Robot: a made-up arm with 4 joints.
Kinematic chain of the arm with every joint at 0, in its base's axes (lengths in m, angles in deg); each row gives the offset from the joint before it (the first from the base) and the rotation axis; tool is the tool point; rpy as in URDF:
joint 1: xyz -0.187 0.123 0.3 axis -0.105 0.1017 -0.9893
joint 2: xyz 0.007 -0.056 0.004 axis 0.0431 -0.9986 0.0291
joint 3: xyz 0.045 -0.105 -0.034 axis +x
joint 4: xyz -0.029 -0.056 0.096 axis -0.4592 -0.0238 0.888
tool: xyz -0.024 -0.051 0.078 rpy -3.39 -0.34 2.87
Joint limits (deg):
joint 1: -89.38..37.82
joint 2: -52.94..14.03
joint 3: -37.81..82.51
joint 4: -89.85..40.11
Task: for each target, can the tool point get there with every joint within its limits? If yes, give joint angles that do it. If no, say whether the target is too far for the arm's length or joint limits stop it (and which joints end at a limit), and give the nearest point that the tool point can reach.
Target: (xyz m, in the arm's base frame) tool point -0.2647 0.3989 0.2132
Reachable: no: joint limits stop it (at a limit: joint 1, joint 2, joint 3, joint 4) | nearest point -0.0727 0.2481 0.4219 | short by 0.321 m
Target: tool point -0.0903 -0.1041 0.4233
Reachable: yes | joints -33.39 -5.82 -6.24 -60.97
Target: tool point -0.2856 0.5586 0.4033
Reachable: no: too far | nearest point -0.0727 0.2481 0.4219 | short by 0.377 m
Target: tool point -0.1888 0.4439 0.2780
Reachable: no: joint limits stop it (at a limit: joint 1, joint 2, joint 3, joint 4) | nearest point -0.0727 0.2481 0.4219 | short by 0.269 m
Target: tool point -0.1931 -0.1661 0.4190
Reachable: yes | joints 3.64 -26.77 11.23 -45.33
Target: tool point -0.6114 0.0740 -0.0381
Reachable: no: too far | nearest point -0.4460 -0.1020 0.2380 | short by 0.367 m
